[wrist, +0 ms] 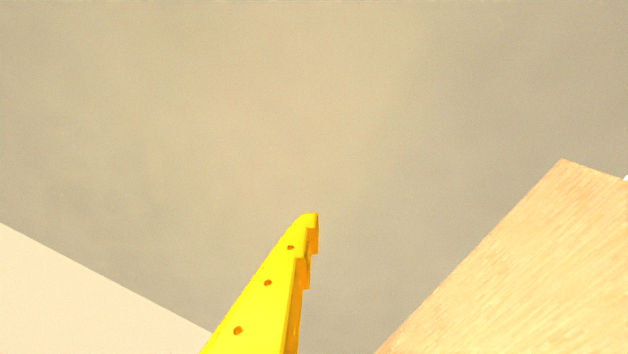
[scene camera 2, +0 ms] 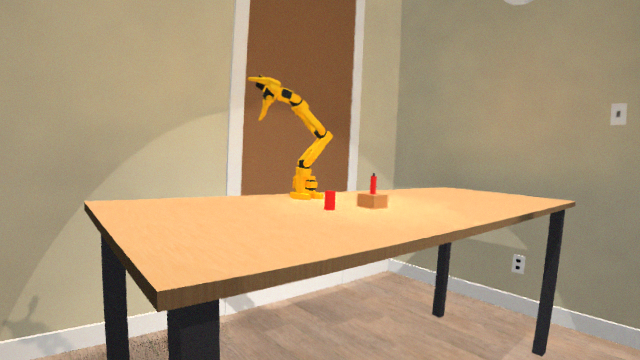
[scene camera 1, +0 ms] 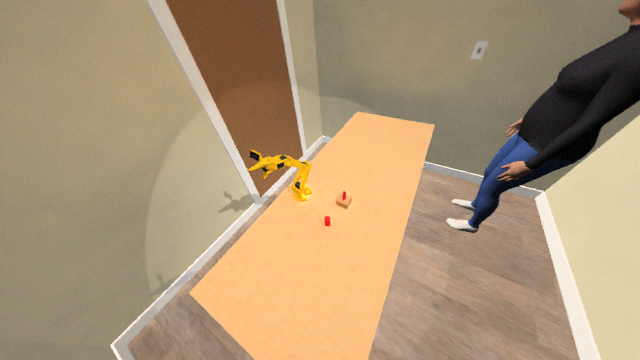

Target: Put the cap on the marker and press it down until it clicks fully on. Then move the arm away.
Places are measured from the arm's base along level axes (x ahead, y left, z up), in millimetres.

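Pixels of known places: hand, tool point: (wrist: 317, 227) (scene camera 2: 248, 79) (scene camera 1: 249, 170); arm's base, link origin: (scene camera 2: 310, 198) (scene camera 1: 305, 195).
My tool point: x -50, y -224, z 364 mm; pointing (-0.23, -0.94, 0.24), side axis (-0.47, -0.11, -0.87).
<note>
For each thing: its top centre in the pictures, then the offset to it from my tool point. Level surfaces: height alone.
- red marker, top centre: (scene camera 2: 373, 172) (scene camera 1: 344, 191) dx +271, dy +277, dz -262 mm
- small brown block, top centre: (scene camera 2: 372, 194) (scene camera 1: 344, 198) dx +271, dy +277, dz -324 mm
- short red cylinder, top centre: (scene camera 2: 330, 191) (scene camera 1: 327, 218) dx +255, dy +120, dz -313 mm
- long wooden table, surface height: dz -364 mm
A red marker (scene camera 1: 344, 195) (scene camera 2: 373, 185) stands upright in a small brown block (scene camera 1: 343, 203) (scene camera 2: 372, 201) on the table, its dark tip pointing up and bare. The cap, a short red cylinder (scene camera 1: 327, 221) (scene camera 2: 329, 200), stands apart from the block on the table, to its left in scene camera 2. My gripper (scene camera 1: 258, 173) (scene camera 2: 255, 99) is fully open and empty. It is raised high, off to the left of the cap and the marker. In the wrist view one notched yellow jaw (wrist: 270, 305) shows; the marker and cap do not show there.
The long wooden table (scene camera 1: 310, 280) (scene camera 2: 225, 240) (wrist: 550, 280) carries the arm's base (scene camera 1: 301, 193) (scene camera 2: 302, 187) near its door-side edge. A brown door (scene camera 1: 240, 65) (scene camera 2: 300, 50) is behind the arm. A person (scene camera 1: 565, 110) stands beyond the table's opposite side.
</note>
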